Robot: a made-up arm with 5 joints.
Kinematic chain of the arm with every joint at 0, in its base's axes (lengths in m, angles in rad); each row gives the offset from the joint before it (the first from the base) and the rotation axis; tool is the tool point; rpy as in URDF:
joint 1: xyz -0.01 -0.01 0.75 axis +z
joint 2: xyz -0.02 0 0 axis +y
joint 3: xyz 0.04 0 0.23 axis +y
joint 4: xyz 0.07 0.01 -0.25 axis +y
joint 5: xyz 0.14 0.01 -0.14 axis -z
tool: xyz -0.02 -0.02 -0.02 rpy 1.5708 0 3.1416
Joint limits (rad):
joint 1: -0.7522..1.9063
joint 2: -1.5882..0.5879
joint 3: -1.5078..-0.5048
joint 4: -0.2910..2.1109
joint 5: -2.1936..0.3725
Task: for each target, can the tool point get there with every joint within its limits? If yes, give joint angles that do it. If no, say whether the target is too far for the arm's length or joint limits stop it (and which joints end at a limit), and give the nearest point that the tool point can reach.
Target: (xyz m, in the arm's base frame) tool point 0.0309 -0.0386 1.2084
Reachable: yes | joints -0.4684 -1.2628 -1.2026 1.0142 -0.4922
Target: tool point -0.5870 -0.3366 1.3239
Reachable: no: too far | nearest point -0.4364 -0.2514 1.1845 | short by 0.222 m
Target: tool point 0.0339 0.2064 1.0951
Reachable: yes | joints 1.3712 -0.8918 -1.2626 1.4865 -1.5631
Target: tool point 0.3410 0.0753 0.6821
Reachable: yes | joints 0.2536 -0.0107 -0.7502 0.8057 -0.3406
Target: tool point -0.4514 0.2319 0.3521
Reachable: no: joint limits stop it (at a limit: joint 1, joint 2, joint 5) | nearest point -0.1324 0.2942 0.4645 | short by 0.344 m
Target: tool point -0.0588 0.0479 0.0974
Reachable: no: joint limits stop it (at a limit: joint 1, joint 2, joint 3, joint 5) | nearest point -0.0714 0.1192 0.4373 | short by 0.347 m
